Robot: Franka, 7 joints.
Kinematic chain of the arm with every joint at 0, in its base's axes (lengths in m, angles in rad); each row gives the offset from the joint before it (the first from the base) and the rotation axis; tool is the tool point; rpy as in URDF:
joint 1: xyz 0 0 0.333 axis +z
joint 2: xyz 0 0 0 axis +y
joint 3: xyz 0 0 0.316 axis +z
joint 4: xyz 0.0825 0 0 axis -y
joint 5: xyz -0.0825 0 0.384 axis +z
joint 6: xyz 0 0 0 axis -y
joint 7: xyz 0.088 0 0 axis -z
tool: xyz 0 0 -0.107 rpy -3.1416 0 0
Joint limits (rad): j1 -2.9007..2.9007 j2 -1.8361..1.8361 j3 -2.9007..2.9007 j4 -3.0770..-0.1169 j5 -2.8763..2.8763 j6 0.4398..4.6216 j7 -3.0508..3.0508
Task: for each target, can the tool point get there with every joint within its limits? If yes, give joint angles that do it. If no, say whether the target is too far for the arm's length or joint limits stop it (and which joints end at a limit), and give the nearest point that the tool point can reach.
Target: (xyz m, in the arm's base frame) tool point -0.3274 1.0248 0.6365
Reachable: no: too far | nearest point -0.2513 0.7865 0.5659 | short by 0.260 m
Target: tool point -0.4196 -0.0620 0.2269
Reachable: yes | joints 1.6022 -0.9111 1.6226 -2.4587 1.2392 1.6768 2.1953
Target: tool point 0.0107 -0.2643 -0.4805
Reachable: no: joint limits stop it (at a limit: joint 2) | nearest point 0.0108 -0.2678 -0.3605 | short by 0.120 m
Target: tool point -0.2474 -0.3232 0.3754
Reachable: yes | joints -0.7402 -1.0732 -1.2122 -2.3865 2.2649 3.4890 1.5734
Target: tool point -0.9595 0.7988 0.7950
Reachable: no: too far | nearest point -0.6183 0.5148 0.6307 | short by 0.473 m
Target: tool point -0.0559 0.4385 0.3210
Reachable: yes | joints 0.4535 -0.3219 1.4304 -2.5716 -1.7328 1.9079 -0.7753
